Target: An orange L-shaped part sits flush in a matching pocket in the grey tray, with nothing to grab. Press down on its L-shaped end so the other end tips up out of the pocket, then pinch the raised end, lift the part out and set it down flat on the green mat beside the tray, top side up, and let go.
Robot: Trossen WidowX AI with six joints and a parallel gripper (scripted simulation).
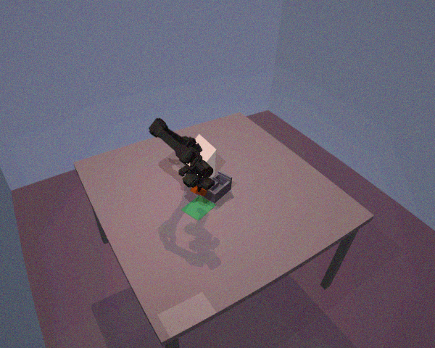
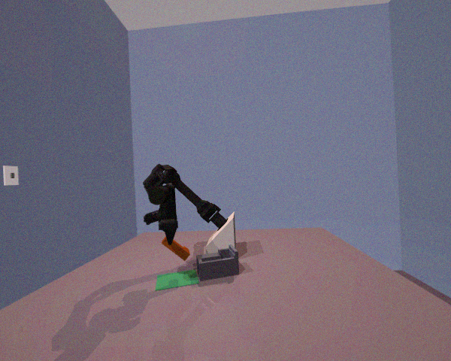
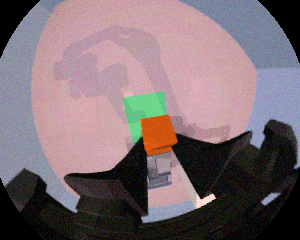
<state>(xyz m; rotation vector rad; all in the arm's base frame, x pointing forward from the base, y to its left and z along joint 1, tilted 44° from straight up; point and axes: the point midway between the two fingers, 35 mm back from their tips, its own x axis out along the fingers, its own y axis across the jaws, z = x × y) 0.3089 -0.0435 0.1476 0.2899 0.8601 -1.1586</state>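
Now: the green mat 150 mm below my gripper tip, 20 mm to the left of it and 10 mm behind it. From my gripper tip the other things lie so: orange L-shaped part 30 mm below, 30 mm behind, 20 mm to the left.
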